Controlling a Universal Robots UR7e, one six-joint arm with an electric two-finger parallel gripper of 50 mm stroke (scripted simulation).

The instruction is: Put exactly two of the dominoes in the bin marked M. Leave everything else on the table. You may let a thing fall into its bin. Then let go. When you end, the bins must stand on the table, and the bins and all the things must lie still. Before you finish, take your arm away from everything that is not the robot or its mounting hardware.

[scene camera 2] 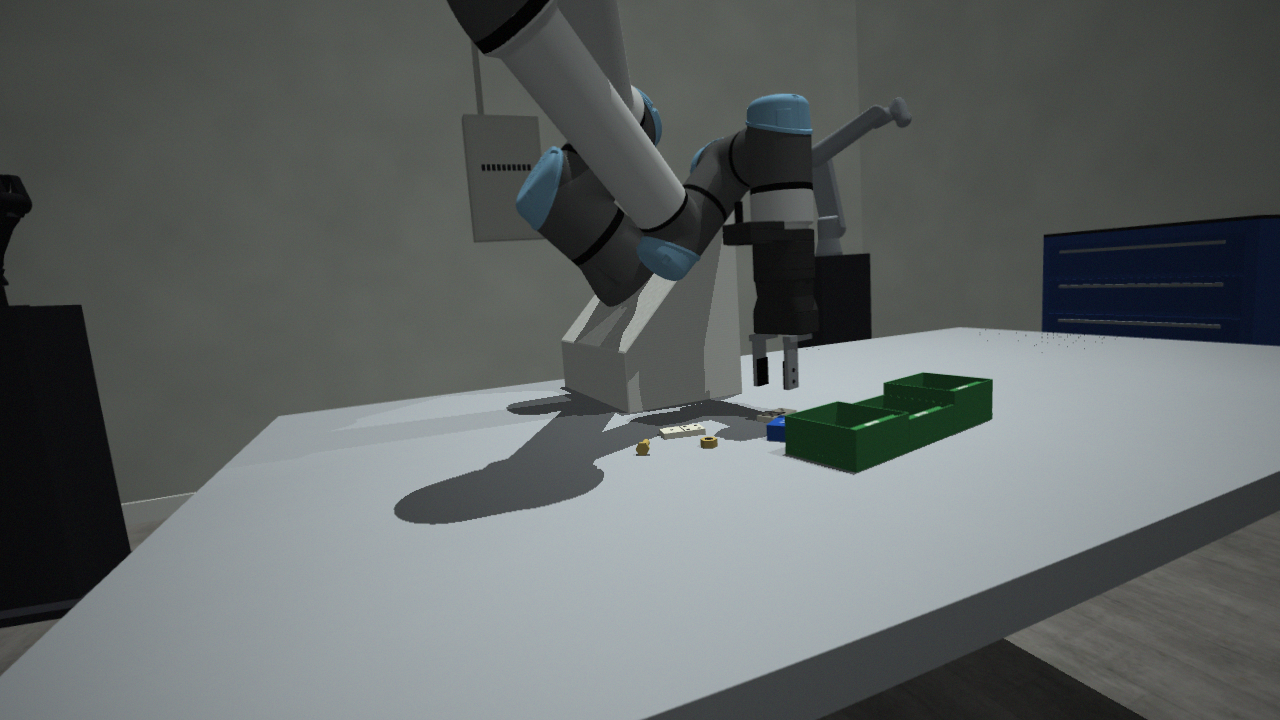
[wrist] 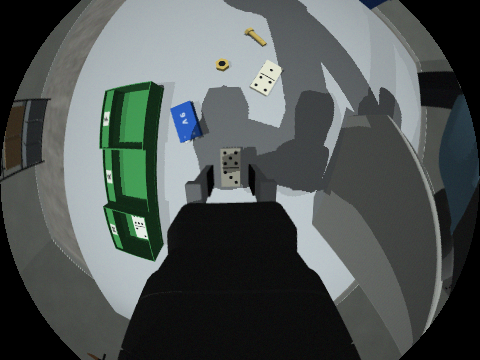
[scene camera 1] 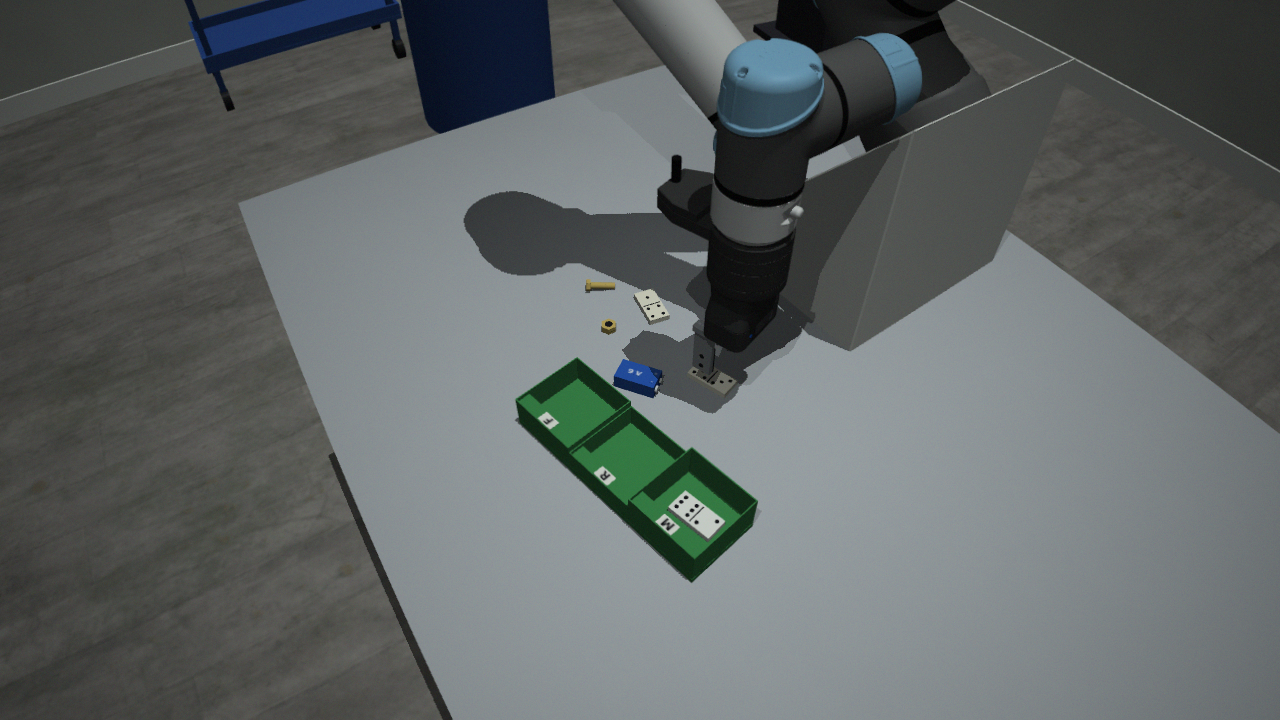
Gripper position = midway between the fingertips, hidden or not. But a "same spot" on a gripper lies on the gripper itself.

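The gripper is visible in the wrist view and in scene camera 2, and also in scene camera 1 (714, 356). On the gripper, (scene camera 2: 790, 364) and (wrist: 201, 171) are the same spot.
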